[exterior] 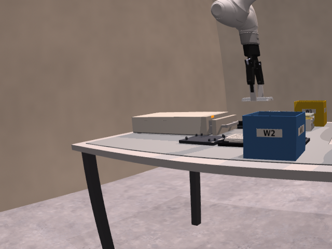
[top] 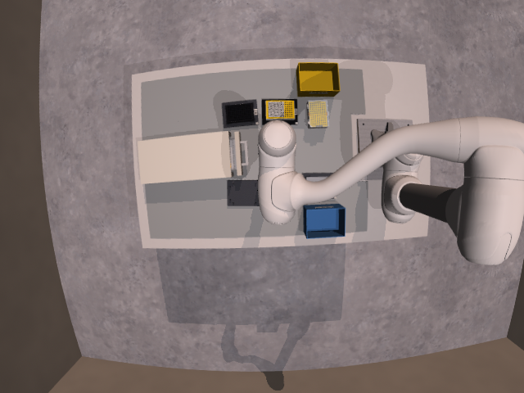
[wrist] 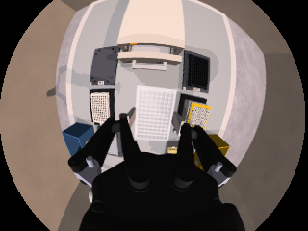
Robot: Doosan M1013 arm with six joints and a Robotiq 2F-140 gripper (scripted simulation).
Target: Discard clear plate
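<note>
My hand is 310 mm to the left of the yellow bin W1, 190 mm past it and 130 mm above it. Also, from my hand: yellow rack: 170 mm to the right, 110 mm below, 30 mm behind; white plate: 210 mm to the left, 150 mm below, 50 mm behind; clear plate: 20 mm below.
</note>
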